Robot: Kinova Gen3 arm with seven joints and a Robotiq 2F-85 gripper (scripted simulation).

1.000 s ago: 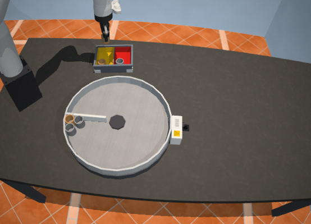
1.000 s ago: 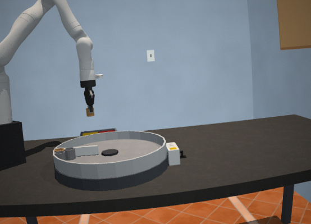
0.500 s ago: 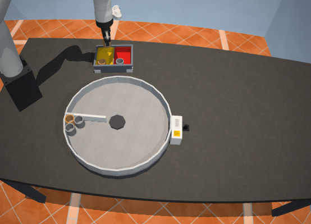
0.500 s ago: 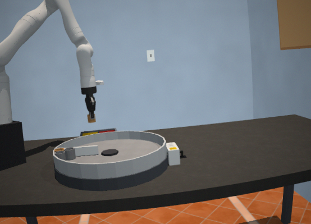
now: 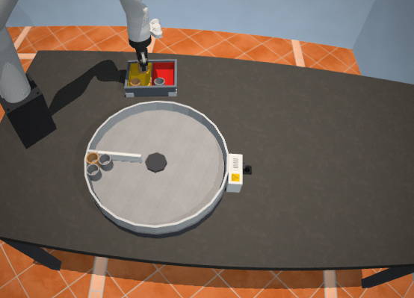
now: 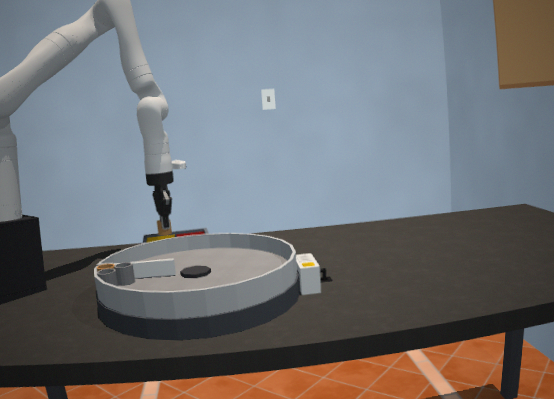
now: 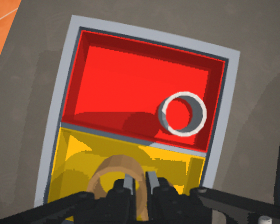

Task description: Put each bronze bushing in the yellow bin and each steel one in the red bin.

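Now: the yellow bin 70 mm below my hand, 20 mm to the left of it and 20 mm ahead of it. The rest, counted from my hand: turntable (350 mm to the right, 120 mm ahead, 40 mm below).
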